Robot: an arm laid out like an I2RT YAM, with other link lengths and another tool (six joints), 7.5 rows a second.
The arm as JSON. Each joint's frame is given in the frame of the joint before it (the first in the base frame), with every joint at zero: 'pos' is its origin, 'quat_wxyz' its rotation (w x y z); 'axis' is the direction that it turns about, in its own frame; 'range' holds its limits. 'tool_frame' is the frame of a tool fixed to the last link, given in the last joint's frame.
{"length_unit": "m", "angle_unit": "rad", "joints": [
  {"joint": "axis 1", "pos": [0.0, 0.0, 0.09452], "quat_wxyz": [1.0, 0.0, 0.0, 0.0], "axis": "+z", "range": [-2.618, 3.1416]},
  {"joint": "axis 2", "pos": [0.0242, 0.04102, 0.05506], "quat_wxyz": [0.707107, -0.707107, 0.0, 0.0], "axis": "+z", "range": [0.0, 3.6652]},
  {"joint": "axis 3", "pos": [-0.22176, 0.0, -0.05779], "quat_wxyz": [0.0, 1.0, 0.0, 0.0], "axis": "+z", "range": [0.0, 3.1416]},
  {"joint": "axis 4", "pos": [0.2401, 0.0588, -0.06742], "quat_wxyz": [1.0, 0.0, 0.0, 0.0], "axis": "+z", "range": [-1.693, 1.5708]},
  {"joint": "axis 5", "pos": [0.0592, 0.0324, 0.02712], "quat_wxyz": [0.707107, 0.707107, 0.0, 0.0], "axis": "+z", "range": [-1.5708, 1.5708]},
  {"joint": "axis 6", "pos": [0.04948, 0.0, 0.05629], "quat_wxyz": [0.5, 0.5, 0.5, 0.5], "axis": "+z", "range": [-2.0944, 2.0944]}
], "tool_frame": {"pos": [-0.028, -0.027, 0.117], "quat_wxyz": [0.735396, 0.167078, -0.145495, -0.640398]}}
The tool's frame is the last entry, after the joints.
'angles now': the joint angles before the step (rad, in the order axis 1, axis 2, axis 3, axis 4, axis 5, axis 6). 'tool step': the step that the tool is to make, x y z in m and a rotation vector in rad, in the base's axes. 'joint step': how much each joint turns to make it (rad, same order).
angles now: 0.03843, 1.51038, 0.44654, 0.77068, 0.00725, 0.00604
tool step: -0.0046, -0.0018, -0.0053, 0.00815, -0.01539, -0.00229
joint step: -0.00624, 0.02092, -0.03525, 0.07182, -0.00593, 0.00618
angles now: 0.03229, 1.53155, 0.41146, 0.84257, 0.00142, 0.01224
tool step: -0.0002, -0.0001, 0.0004, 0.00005, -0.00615, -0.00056
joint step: 0.00001, 0.00268, -0.00343, 0.01227, 0.00059, 0.00001
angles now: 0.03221, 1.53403, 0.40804, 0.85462, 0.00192, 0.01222
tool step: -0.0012, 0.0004, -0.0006, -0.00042, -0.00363, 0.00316
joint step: -0.00037, 0.00182, -0.00711, 0.01255, -0.00326, -0.00146
